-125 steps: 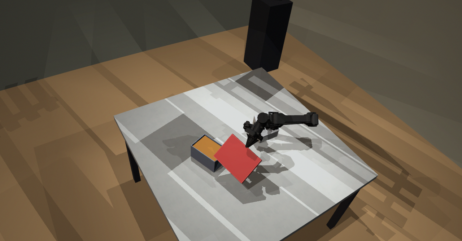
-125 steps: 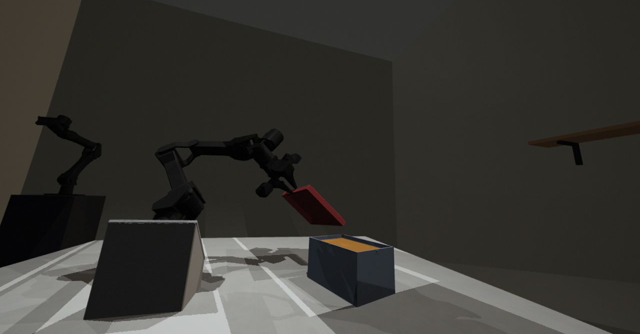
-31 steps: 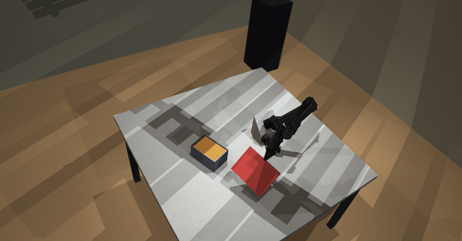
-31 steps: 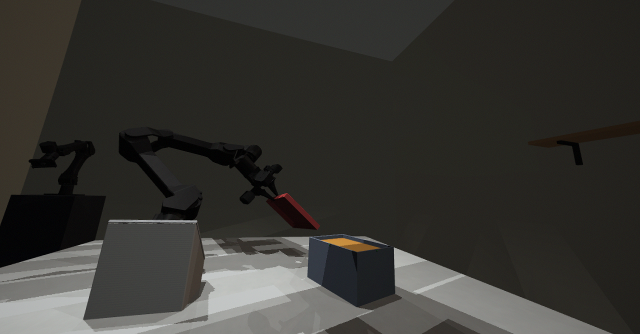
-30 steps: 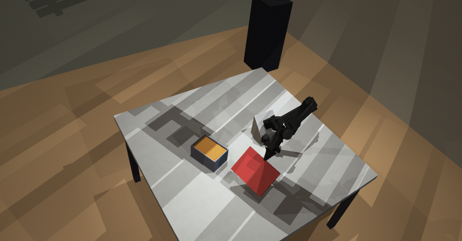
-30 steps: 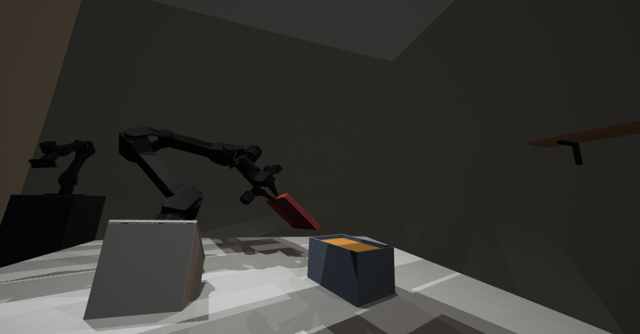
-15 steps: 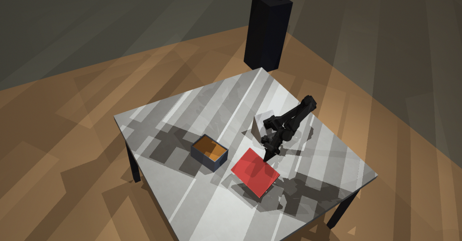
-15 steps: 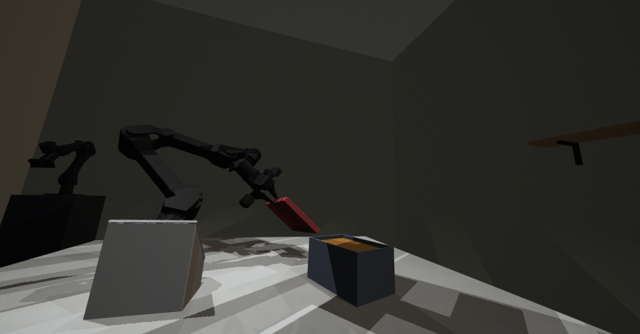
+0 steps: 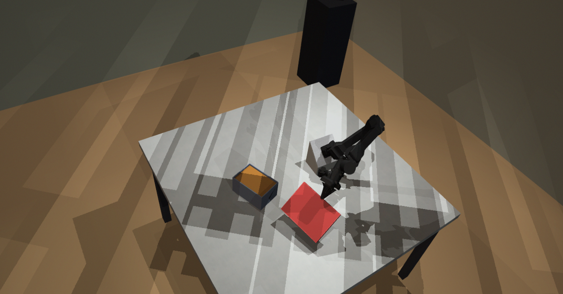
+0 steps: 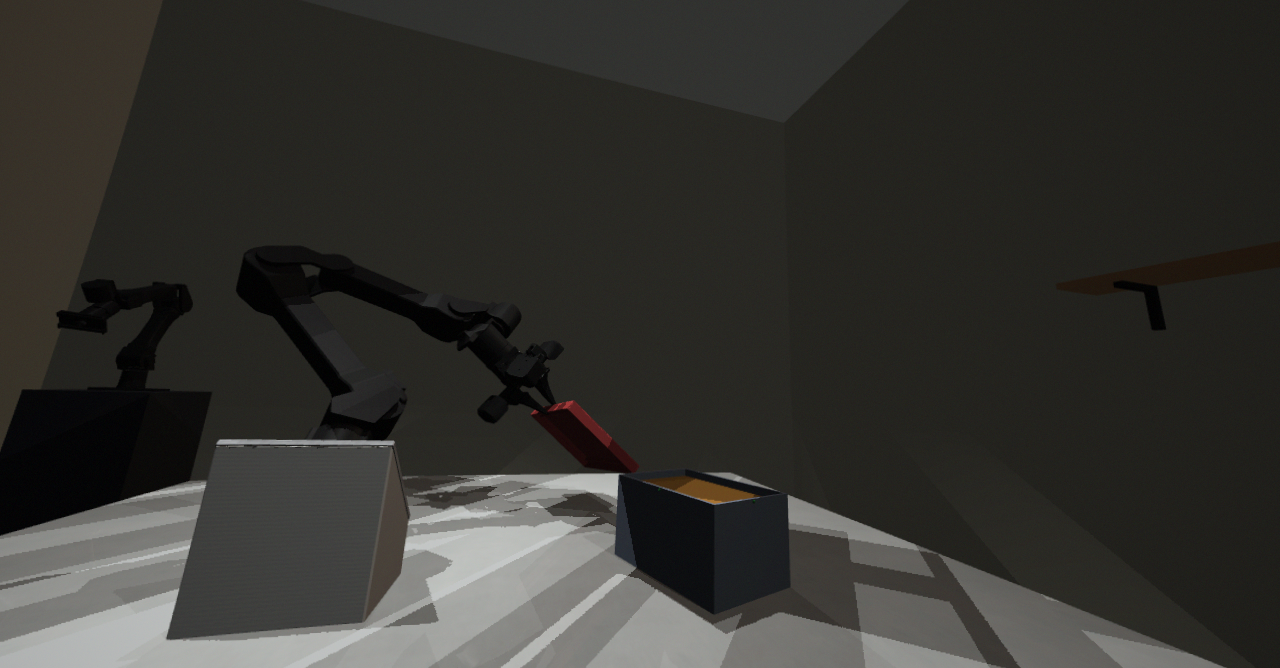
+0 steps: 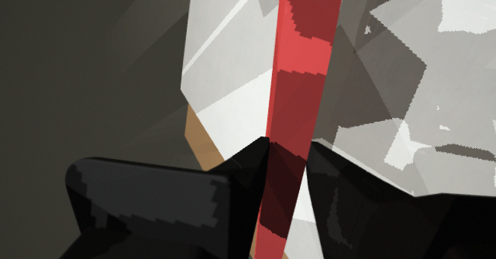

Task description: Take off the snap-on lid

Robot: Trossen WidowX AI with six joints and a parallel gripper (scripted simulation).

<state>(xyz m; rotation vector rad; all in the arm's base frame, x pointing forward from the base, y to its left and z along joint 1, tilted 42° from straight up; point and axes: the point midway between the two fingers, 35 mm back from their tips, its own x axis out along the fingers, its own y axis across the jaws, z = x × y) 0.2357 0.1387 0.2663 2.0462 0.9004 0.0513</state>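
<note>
My gripper tip is now 60 mm short of the red lid, 10 mm to the right of it and 50 mm above it. Also, from my gripper tip: storage box (180 mm ahead, 300 mm to the right, 130 mm below).
</note>
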